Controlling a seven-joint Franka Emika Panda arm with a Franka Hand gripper.
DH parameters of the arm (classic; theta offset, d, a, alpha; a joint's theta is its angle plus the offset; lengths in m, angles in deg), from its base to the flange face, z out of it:
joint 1: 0 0.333 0 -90
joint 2: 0 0 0 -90
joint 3: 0 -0.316 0.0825 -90
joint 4: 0 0 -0.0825 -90
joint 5: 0 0.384 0 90
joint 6: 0 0 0.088 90
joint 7: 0 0.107 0 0
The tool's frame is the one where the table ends.
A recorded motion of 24 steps. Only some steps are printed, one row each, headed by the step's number.
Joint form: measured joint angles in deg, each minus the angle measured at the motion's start. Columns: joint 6, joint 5, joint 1, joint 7, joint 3, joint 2, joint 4.
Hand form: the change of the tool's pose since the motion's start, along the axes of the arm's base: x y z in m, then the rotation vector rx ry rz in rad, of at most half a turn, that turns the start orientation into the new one. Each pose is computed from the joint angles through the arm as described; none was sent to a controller.
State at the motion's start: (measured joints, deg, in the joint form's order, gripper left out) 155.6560 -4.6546 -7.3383 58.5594 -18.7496 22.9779 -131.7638
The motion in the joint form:
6: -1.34 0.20 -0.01 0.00 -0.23 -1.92 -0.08
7: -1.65 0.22 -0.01 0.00 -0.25 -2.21 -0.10
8: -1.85 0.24 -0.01 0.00 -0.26 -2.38 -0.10
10: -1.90 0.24 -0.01 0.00 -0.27 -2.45 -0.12
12: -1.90 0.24 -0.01 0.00 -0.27 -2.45 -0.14
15: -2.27 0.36 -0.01 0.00 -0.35 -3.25 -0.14
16: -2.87 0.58 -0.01 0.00 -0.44 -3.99 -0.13
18: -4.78 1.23 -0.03 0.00 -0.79 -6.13 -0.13
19: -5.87 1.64 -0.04 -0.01 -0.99 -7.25 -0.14
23: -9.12 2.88 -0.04 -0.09 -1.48 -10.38 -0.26
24: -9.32 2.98 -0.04 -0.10 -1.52 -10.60 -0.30
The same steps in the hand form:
6: 0.0014 0.0009 0.0144 -0.0073 -0.0088 0.0026
7: 0.0013 0.0009 0.0163 -0.0091 -0.0082 0.0031
8: 0.0013 0.0008 0.0175 -0.0101 -0.0077 0.0033
10: 0.0012 0.0009 0.0179 -0.0105 -0.0078 0.0035
12: 0.0011 0.0009 0.0178 -0.0105 -0.0074 0.0036
15: 0.0021 0.0012 0.0243 -0.0125 -0.0147 0.0035
16: 0.0025 0.0015 0.0299 -0.0144 -0.0169 0.0024
18: 0.0027 0.0031 0.0459 -0.0200 -0.0199 0.0005
19: 0.0023 0.0041 0.0540 -0.0226 -0.0195 -0.0009
23: -0.0006 0.0064 0.0756 -0.0301 -0.0130 -0.0052
24: -0.0010 0.0066 0.0769 -0.0304 -0.0124 -0.0055

